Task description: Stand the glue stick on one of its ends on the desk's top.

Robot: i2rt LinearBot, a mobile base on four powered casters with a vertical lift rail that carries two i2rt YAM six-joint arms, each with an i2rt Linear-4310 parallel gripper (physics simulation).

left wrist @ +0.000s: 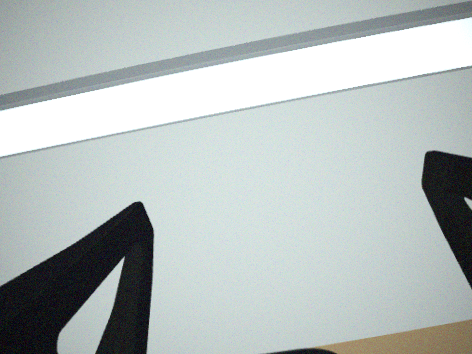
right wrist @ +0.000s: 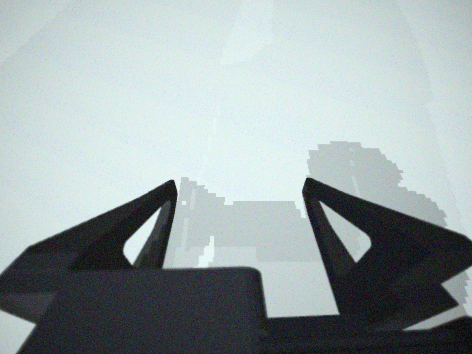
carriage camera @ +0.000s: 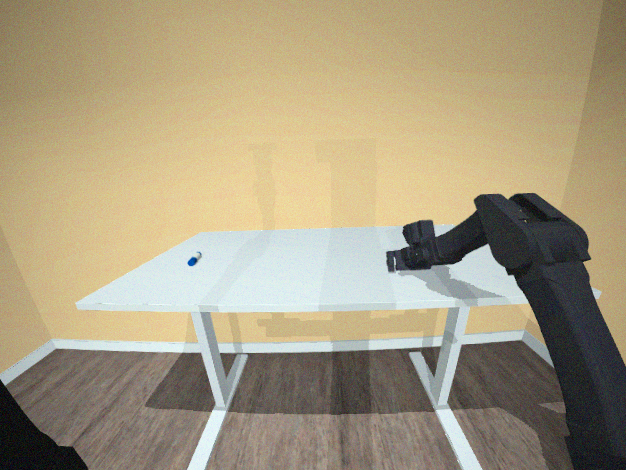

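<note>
The glue stick (carriage camera: 194,259), blue with a white part, lies on its side on the left part of the white desk's top (carriage camera: 283,273) in the carriage view. It does not show in either wrist view. My right gripper (carriage camera: 390,261) (right wrist: 240,185) is open and empty over the right part of the desk's top, far to the right of the glue stick. My left gripper (left wrist: 282,192) is open and empty and faces the ceiling; its fingers do not show in the carriage view.
The right arm (carriage camera: 566,313) reaches in from the right side of the carriage view. A dark part of the robot (carriage camera: 30,435) shows at the lower left. A yellow wall (carriage camera: 303,101) stands behind the desk. A ceiling lamp (left wrist: 235,85) shows in the left wrist view.
</note>
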